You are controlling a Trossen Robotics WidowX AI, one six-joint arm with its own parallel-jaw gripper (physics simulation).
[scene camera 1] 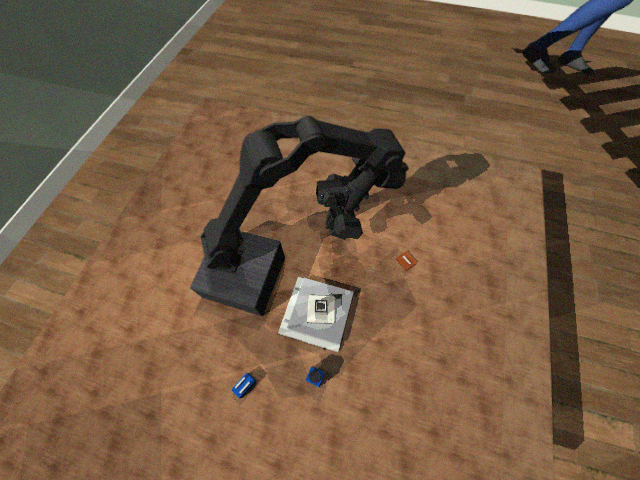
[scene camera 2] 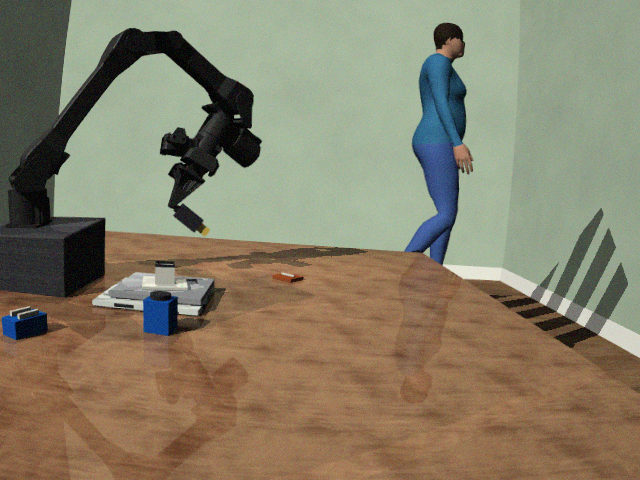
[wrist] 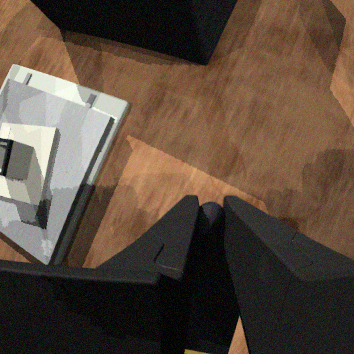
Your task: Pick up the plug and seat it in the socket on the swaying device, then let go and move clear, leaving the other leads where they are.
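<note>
The plug (scene camera 2: 189,218) (wrist: 210,285) has a dark body and a yellow tip. My gripper (scene camera 2: 173,206) (wrist: 209,207) is shut on the plug's rear end. The plug is tilted, its yellow tip pointing down and to the right in the scene camera 2 view. It hangs in the air, apart from the device. In the scene camera 1 view the plug is hidden by the arm. The device (scene camera 1: 295,321) (scene camera 2: 126,290) (wrist: 75,160) is a grey plate on a white base. A pale upright socket (scene camera 1: 321,305) (scene camera 2: 165,273) (wrist: 21,161) with a dark-rimmed square mouth stands on it.
A blue block with two white bars (scene camera 1: 243,385) (scene camera 2: 24,325), a blue block with a round black top (scene camera 1: 314,376) (scene camera 2: 160,315) and a flat orange piece (scene camera 1: 406,260) (scene camera 2: 287,277) lie around the device. The arm's dark base (scene camera 1: 247,276) (scene camera 2: 77,258) (wrist: 140,25) stands beside it.
</note>
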